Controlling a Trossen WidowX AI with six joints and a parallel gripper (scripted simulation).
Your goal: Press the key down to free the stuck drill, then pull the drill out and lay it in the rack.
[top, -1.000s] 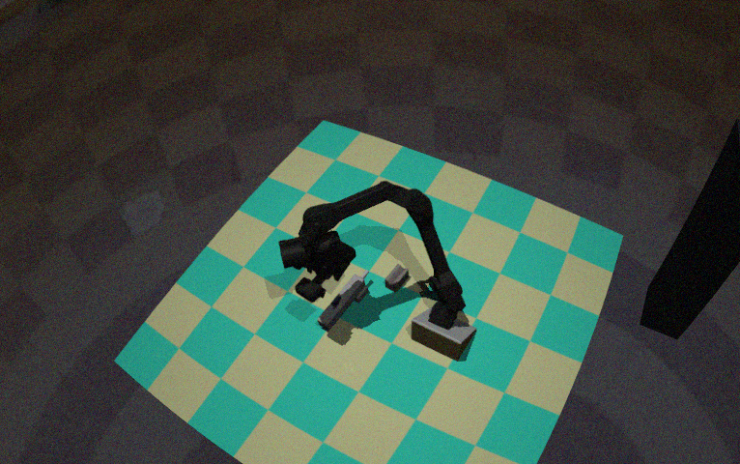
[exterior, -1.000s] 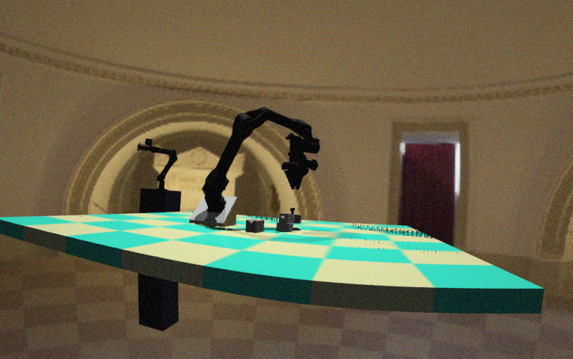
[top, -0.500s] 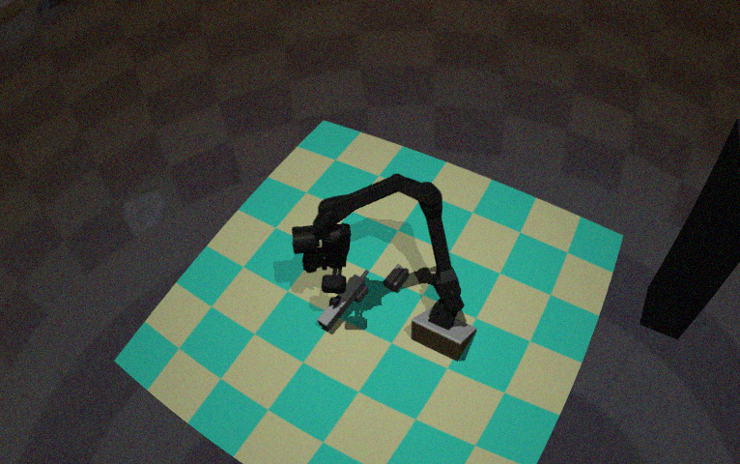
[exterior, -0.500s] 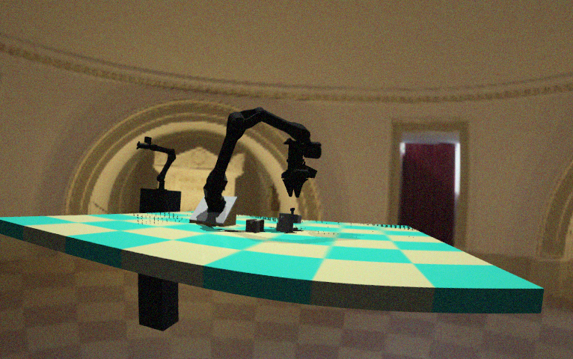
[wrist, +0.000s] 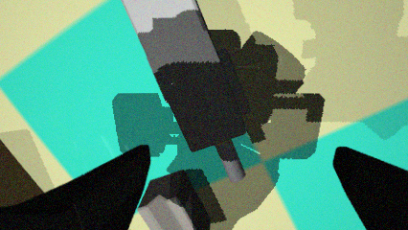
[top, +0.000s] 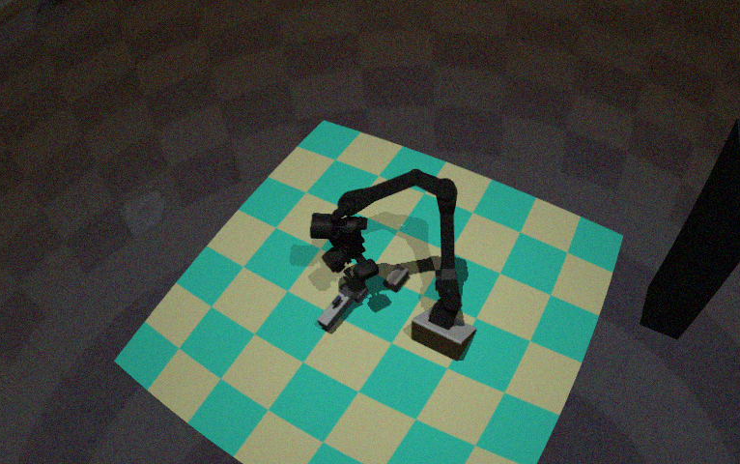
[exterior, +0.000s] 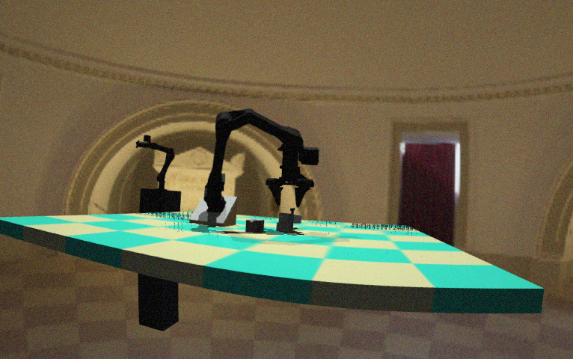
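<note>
Right now the drill is 10 mm behind my gripper tip, 20 mm to the left of it and 50 mm below it. Also, from my gripper tip: dark key (110 mm to the left, 40 mm below); then rack (100 mm behind, 70 mm to the right, 70 mm below).
</note>
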